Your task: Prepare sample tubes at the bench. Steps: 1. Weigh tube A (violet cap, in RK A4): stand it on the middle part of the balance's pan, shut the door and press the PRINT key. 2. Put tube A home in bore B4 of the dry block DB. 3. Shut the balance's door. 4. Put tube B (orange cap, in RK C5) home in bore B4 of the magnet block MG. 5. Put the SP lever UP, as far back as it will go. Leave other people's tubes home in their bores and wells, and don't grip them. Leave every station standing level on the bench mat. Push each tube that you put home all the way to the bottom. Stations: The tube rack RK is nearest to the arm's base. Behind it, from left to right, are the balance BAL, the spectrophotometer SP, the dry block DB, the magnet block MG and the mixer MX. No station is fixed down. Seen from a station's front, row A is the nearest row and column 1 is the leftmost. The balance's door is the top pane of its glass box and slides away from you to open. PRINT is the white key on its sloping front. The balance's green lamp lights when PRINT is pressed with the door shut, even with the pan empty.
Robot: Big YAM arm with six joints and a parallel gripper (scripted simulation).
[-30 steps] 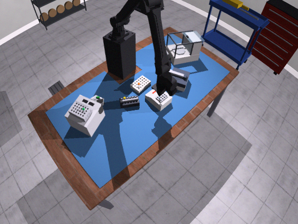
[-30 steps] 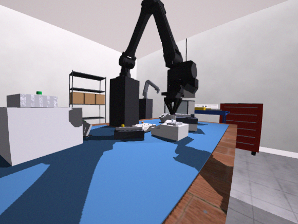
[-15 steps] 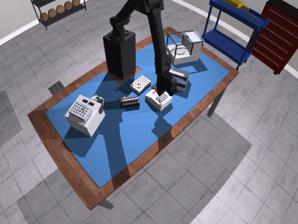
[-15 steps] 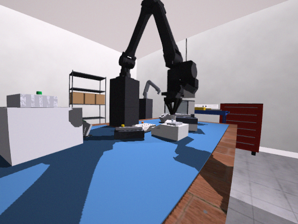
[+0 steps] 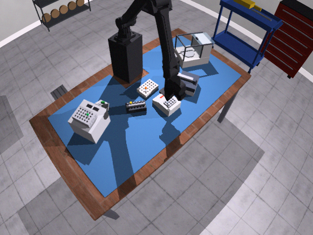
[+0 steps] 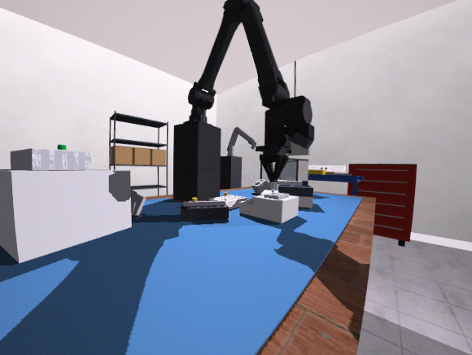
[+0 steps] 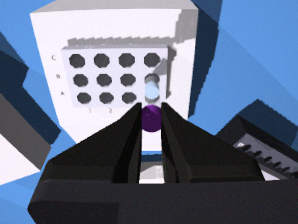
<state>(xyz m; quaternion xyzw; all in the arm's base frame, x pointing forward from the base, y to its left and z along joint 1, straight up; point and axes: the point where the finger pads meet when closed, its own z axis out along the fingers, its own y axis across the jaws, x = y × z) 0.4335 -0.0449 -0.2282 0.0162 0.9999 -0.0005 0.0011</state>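
Now: the violet-capped tube 2 cm below my hand. Also, from my hand: magnet block MG 15 cm behind, 13 cm to the right, 9 cm below; tube rack RK 21 cm behind, 10 cm below, 3 cm to the left; dry block 8 cm below, 3 cm to the left, 3 cm behind.
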